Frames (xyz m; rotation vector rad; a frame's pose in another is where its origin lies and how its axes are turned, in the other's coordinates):
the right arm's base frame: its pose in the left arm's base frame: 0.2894 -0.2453 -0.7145 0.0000 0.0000 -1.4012
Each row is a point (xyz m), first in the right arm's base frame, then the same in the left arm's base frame.
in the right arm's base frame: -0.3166 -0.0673 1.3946
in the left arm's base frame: 0.1696 0.0554 0.6801
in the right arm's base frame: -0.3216 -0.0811 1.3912
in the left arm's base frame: 0.1552 0.0580 0.6767
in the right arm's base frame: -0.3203 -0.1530 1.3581
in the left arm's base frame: 0.0845 0.0446 0.6436
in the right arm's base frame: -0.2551 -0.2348 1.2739
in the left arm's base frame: 0.0149 -0.0335 0.5594
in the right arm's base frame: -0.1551 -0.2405 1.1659
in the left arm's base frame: 0.0262 -0.1330 0.4514
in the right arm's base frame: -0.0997 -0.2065 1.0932
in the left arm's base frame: 0.0690 -0.1819 0.3787
